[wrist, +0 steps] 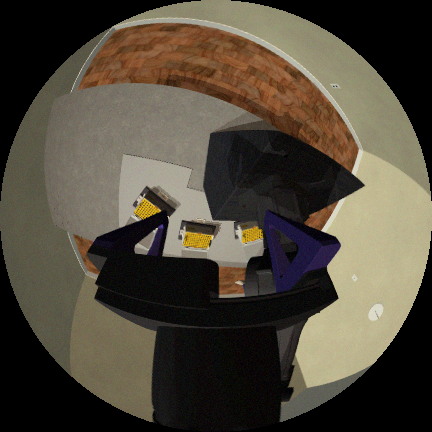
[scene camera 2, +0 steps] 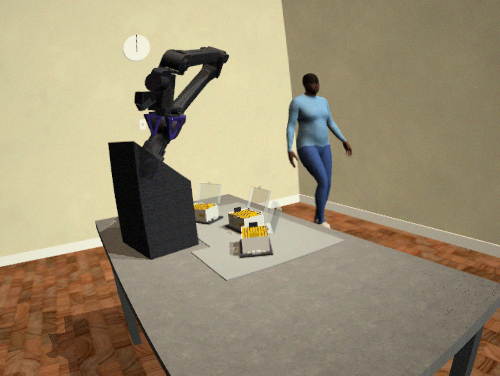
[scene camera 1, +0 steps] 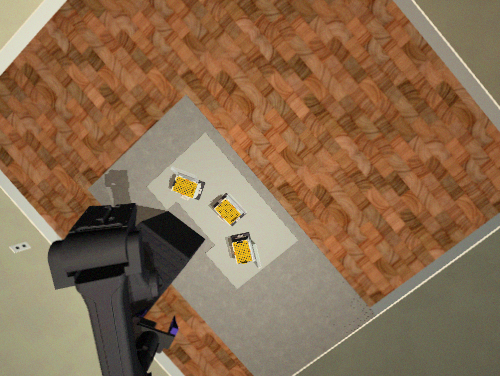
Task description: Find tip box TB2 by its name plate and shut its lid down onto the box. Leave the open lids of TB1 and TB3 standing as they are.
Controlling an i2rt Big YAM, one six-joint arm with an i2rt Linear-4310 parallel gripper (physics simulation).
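Frame: origin at the arm's base, x ahead, y left, z up, level; metres.
Seen in the pictures: gripper, between the fingertips: (wrist: 215,215) (scene camera 2: 162,137) (scene camera 1: 160,312); arm's base, origin of its link: (wrist: 277,195) (scene camera 2: 149,158).
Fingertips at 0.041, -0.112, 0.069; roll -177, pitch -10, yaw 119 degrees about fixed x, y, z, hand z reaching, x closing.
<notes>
Pixels of each thing's top centre, then the offset from my fingertips to it, as dx, dy, dz. Level surfaces: height alone.
- pale mat, height of its surface: dz -0.395
- middle box, centre of its top: (scene camera 2: 244,209) (wrist: 197,242) (scene camera 1: 227,212) +0.305, +0.150, -0.321
- far box, centre of its top: (scene camera 2: 200,203) (wrist: 254,236) (scene camera 1: 183,187) +0.183, +0.377, -0.321
- grey table, height of its surface: dz -0.398
Three white tip boxes with yellow tips stand apart on the pale mat (scene camera 1: 270,240) (scene camera 2: 300,245) (wrist: 165,167). The name plates are too small to read, so I cannot tell which is TB2. The box nearest scene camera 2 (scene camera 1: 243,251) (scene camera 2: 255,244) (wrist: 148,209), the middle box (scene camera 1: 228,211) (scene camera 2: 246,219) (wrist: 197,240) and the far box (scene camera 1: 185,187) (scene camera 2: 205,212) (wrist: 251,234) each have a clear lid standing open. My gripper (scene camera 2: 163,136) (wrist: 215,215) is open and empty, high above the table and away from the boxes. Its fingers partly cover the near box's lid in the wrist view.
A tall black slanted block (scene camera 1: 175,240) (scene camera 2: 165,215) (wrist: 250,165) stands on the grey table (scene camera 1: 280,320) (scene camera 2: 300,310) (wrist: 125,115), beside the mat and close to the arm. A person (scene camera 2: 314,120) in blue stands on the floor beyond the table.
</notes>
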